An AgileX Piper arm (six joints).
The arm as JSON. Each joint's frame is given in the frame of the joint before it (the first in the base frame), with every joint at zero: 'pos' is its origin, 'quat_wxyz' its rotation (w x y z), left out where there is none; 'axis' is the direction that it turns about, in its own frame. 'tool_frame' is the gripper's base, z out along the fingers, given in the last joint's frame.
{
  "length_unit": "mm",
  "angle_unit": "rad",
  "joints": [
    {
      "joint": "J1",
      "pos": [
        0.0,
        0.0,
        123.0
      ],
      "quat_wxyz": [
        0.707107,
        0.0,
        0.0,
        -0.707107
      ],
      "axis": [
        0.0,
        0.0,
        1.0
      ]
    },
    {
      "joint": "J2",
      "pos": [
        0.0,
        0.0,
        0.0
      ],
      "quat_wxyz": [
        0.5,
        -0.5,
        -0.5,
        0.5
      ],
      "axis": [
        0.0,
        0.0,
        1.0
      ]
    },
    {
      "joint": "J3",
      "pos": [
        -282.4,
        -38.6,
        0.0
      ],
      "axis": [
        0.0,
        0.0,
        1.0
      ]
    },
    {
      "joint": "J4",
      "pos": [
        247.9,
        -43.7,
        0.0
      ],
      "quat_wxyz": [
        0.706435,
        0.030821,
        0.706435,
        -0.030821
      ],
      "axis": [
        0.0,
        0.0,
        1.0
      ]
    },
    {
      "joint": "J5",
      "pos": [
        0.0,
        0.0,
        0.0
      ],
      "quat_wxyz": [
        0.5,
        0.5,
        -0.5,
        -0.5
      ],
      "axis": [
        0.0,
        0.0,
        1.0
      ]
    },
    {
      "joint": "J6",
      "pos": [
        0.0,
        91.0,
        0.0
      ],
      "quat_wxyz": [
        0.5,
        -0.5,
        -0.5,
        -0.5
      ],
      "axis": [
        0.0,
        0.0,
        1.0
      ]
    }
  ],
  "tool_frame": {
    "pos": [
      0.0,
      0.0,
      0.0
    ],
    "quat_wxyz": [
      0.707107,
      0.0,
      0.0,
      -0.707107
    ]
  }
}
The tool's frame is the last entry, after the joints.
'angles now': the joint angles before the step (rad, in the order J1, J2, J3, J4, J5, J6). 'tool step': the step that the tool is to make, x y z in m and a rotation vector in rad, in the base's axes. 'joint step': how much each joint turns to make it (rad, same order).
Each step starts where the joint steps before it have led.
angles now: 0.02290 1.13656 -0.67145 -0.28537 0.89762 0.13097
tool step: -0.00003 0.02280 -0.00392 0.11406 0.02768 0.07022
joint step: 0.06953 0.01017 0.00002 0.14276 0.00131 -0.05771
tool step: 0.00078 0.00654 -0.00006 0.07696 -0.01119 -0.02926
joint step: 0.00410 0.00004 -0.00004 0.07920 -0.01806 0.00536
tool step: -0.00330 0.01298 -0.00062 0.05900 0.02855 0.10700
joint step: 0.03186 -0.00004 0.00004 0.10417 0.02072 -0.11983
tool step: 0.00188 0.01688 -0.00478 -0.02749 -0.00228 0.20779
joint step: 0.08345 0.02854 0.00001 0.01076 -0.02132 -0.13472
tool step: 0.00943 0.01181 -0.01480 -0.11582 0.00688 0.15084
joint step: 0.08836 0.08127 -0.00004 -0.12041 -0.04519 -0.00938
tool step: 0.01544 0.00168 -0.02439 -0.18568 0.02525 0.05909
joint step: 0.05425 0.13013 0.00001 -0.23065 -0.02987 0.12611
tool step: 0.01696 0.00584 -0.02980 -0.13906 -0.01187 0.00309
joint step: 0.05008 0.15352 -0.00001 -0.23179 -0.05407 0.22443
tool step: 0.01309 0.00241 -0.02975 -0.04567 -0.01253 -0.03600
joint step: 0.00555 0.13613 -0.00105 -0.14328 -0.07051 0.18980
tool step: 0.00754 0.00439 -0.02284 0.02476 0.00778 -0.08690
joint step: -0.00244 0.10145 -0.01731 -0.01486 -0.05017 0.12466
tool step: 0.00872 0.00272 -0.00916 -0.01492 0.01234 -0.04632
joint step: -0.00025 0.06102 -0.04082 -0.00128 0.01806 0.04441
